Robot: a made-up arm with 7 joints.
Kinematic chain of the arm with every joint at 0, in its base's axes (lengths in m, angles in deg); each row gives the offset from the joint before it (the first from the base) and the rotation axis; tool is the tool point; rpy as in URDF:
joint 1: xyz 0 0 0.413 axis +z
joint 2: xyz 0 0 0 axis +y
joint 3: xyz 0 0 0.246 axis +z
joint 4: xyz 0.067 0 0 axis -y
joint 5: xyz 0.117 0 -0.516 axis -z
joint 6: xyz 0 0 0 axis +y
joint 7: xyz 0.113 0 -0.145 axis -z
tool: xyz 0 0 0 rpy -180 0 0
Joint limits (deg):
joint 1: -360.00..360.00
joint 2: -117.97..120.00
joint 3: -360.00..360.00
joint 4: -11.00..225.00
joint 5: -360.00..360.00
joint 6: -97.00..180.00
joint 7: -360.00..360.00
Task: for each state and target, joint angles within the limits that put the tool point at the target. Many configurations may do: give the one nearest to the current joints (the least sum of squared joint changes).
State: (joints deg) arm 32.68 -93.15 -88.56 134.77 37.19 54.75 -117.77
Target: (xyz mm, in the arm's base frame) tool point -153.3 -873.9 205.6
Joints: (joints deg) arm 37.82 -104.03 -97.81 124.71 35.41 59.67 -117.77
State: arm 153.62 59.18 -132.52 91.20 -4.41 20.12 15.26
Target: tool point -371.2 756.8 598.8
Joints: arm 178.99 80.36 -99.61 88.68 -7.34 17.69 15.26
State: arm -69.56 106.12 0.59 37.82 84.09 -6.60 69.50
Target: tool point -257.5 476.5 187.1
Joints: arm -91.31 120.00 -22.82 27.87 79.98 11.62 69.50
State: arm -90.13 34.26 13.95 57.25 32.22 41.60 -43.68
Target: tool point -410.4 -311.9 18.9
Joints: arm -117.26 21.79 -21.98 43.42 30.76 44.38 -43.68
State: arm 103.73 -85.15 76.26 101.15 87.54 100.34 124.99
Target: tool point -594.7 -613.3 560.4
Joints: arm 93.71 -80.97 72.67 110.87 92.80 85.51 124.99
